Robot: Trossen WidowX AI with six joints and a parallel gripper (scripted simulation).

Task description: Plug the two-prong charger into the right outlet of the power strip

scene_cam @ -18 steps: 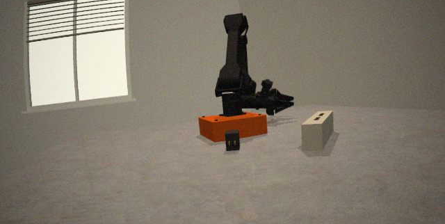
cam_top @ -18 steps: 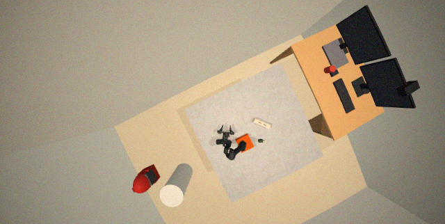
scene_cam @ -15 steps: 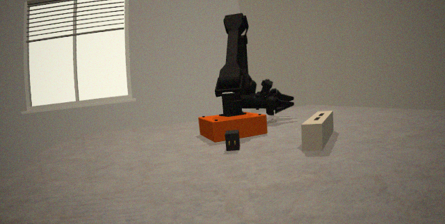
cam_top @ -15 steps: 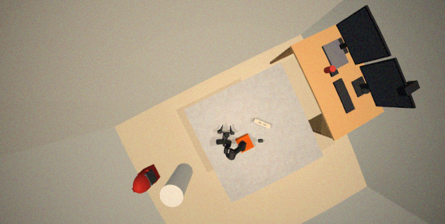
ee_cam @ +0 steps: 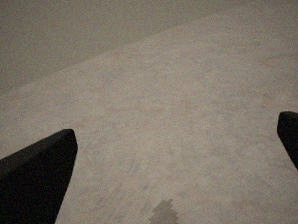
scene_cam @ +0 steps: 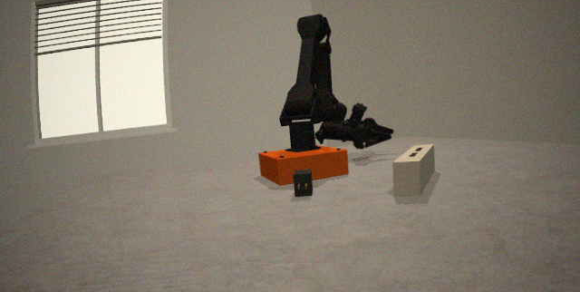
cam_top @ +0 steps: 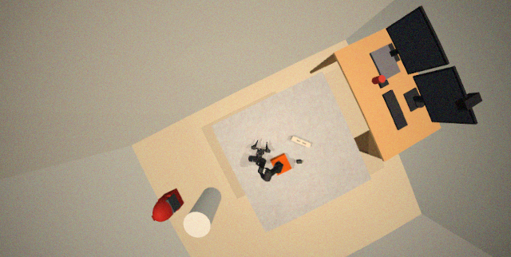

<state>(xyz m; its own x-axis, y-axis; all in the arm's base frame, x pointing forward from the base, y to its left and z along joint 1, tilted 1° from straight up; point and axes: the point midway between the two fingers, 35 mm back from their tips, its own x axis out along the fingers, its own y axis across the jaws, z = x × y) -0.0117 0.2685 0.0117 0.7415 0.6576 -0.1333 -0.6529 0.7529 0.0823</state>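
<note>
The black two-prong charger is 19 cm ahead of my gripper tip, 41 cm to the right of it and 4 cm below it.
</note>
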